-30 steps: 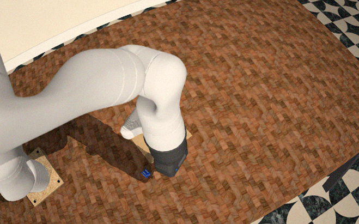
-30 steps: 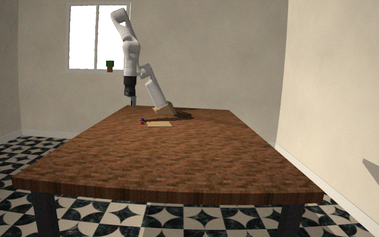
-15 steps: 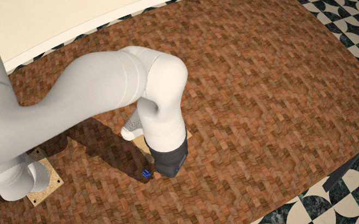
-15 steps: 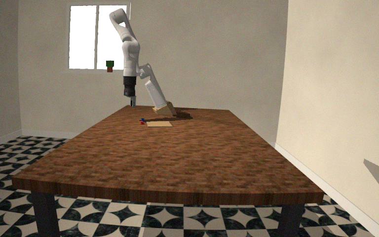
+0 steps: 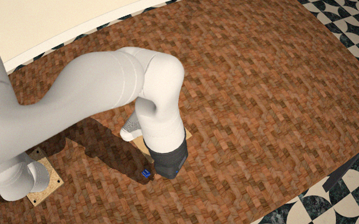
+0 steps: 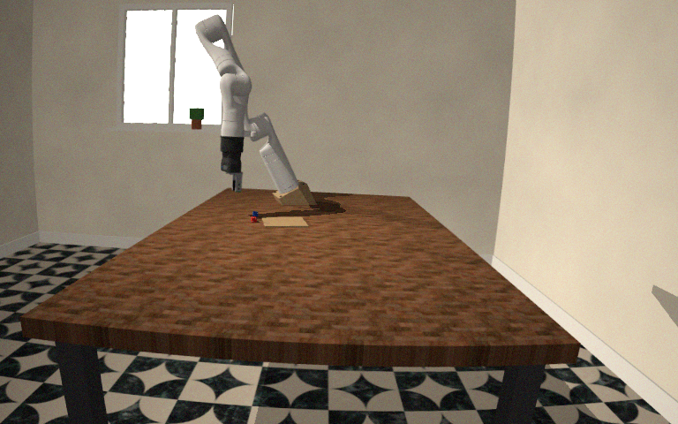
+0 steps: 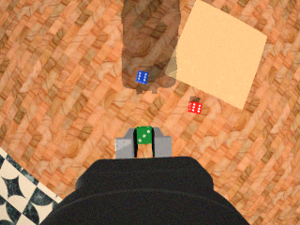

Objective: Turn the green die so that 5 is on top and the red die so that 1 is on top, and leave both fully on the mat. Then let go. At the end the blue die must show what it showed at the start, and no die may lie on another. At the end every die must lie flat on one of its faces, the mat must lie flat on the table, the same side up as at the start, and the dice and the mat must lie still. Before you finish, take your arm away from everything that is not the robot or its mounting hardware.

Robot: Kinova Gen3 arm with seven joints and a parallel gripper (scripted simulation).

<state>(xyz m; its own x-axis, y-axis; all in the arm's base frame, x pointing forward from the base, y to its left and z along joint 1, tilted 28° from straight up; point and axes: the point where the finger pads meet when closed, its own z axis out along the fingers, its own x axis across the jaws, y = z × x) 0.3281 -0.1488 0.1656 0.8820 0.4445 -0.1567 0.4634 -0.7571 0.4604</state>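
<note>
The blue die is 100 mm below my hand, 60 mm to the left of it and 40 mm behind it. The rest, counted from my hand: tan mat (160 mm to the left, 110 mm below, 60 mm ahead); green die (10 mm below); red die (100 mm below, 60 mm to the left, 60 mm ahead).
</note>
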